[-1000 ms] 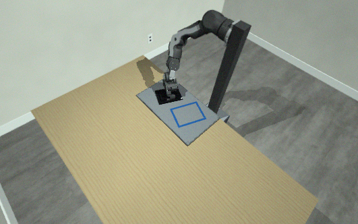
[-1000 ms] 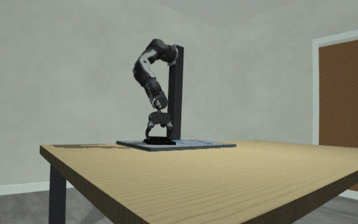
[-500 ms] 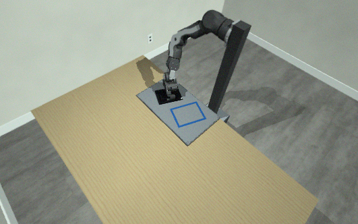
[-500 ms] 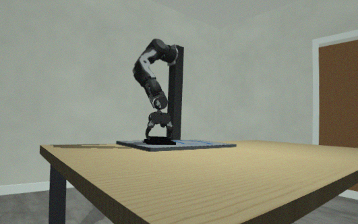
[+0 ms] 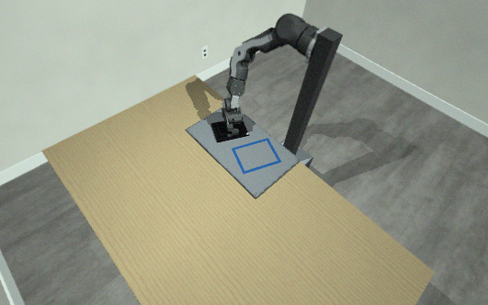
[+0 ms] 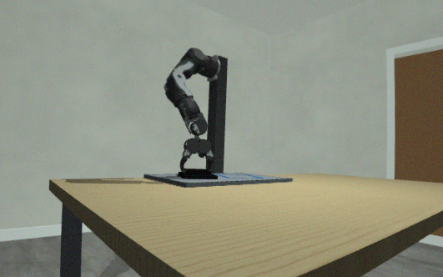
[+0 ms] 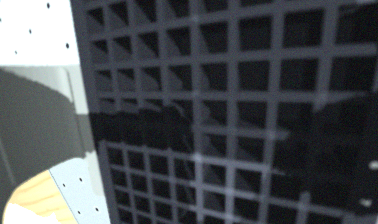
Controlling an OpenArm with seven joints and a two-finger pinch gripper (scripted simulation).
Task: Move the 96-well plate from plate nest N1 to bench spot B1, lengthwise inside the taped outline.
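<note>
The black plate nest N1 lies 10 mm below my hand. Round my hand: black 96-well plate right at my hand.
</note>
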